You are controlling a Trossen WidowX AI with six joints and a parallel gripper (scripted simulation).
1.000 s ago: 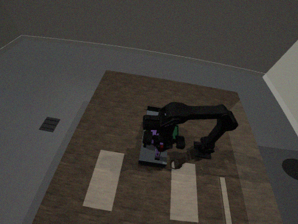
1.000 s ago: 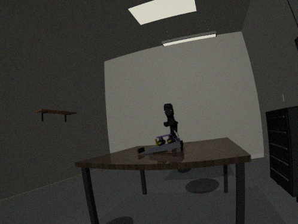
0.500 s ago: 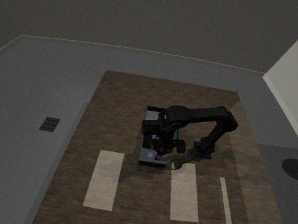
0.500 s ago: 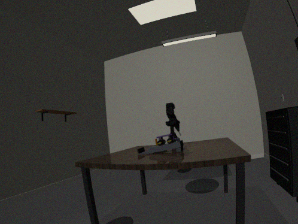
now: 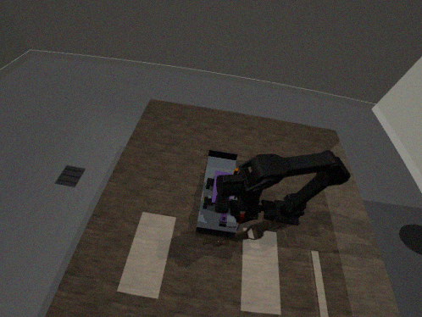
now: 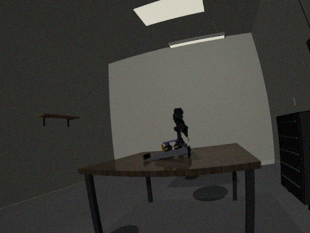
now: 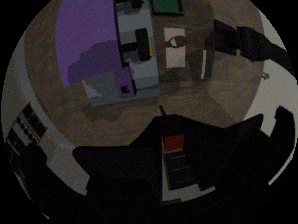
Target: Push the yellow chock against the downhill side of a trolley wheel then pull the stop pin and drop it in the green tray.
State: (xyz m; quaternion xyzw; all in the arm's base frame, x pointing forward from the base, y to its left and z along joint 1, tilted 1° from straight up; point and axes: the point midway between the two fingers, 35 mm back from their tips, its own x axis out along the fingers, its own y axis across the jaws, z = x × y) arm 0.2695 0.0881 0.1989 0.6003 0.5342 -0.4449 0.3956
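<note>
My gripper tip is now 1 cm past the yellow chock, 22 cm to the left of it and 9 cm above it. Also, from my gripper tip: red-headed stop pin right at my gripper tip; then dark raised ramp end 2 cm ahead, 39 cm to the right, 14 cm below; then purple trolley 5 cm ahead, 13 cm to the right, 6 cm below.
</note>
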